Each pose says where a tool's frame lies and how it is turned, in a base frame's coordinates. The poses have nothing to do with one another.
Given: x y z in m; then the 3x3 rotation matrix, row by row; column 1 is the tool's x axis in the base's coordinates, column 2 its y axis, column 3 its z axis. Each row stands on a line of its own.
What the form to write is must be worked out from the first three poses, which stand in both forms.
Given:
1:
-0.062 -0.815 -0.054
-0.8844 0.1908 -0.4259
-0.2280 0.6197 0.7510
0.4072 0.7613 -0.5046
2:
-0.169 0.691 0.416
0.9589 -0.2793 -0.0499
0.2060 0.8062 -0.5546
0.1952 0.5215 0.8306
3:
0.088 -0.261 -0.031
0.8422 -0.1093 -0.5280
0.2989 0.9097 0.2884
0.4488 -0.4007 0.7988
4:
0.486 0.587 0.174
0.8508 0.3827 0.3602
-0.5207 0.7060 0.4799
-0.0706 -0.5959 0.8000
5:
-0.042 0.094 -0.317
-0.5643 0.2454 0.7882
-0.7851 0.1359 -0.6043
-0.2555 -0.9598 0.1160
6:
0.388 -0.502 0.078
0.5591 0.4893 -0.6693
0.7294 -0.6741 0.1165
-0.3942 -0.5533 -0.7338
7:
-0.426 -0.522 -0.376
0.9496 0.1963 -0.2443
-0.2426 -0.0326 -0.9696
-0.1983 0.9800 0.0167
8:
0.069 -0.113 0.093
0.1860 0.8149 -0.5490
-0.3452 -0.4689 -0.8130
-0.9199 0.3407 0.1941
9:
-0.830 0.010 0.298
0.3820 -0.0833 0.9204
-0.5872 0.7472 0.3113
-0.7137 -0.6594 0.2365
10:
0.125 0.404 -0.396
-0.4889 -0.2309 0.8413
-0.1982 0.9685 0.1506
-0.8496 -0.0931 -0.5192
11:
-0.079 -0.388 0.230
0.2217 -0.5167 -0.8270
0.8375 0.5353 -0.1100
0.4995 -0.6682 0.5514
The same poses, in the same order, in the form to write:
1: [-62 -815 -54 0.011 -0.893 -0.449 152.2]
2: [-169 691 416 0.893 -0.203 0.403 37.1]
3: [88 -261 -31 -0.546 -0.773 0.323 39.2]
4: [486 587 174 -0.732 0.293 -0.615 47.3]
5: [-42 94 -317 -0.236 0.692 -0.683 131.0]
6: [388 -502 78 -0.878 -0.361 0.315 157.6]
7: [-426 -522 -376 0.975 -0.023 -0.220 91.9]
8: [69 -113 93 0.688 0.221 -0.692 123.0]
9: [-830 10 298 -0.494 0.831 -0.256 79.5]
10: [125 404 -396 -0.143 0.990 0.019 121.3]
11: [-79 -388 230 -0.282 -0.671 0.685 81.1]
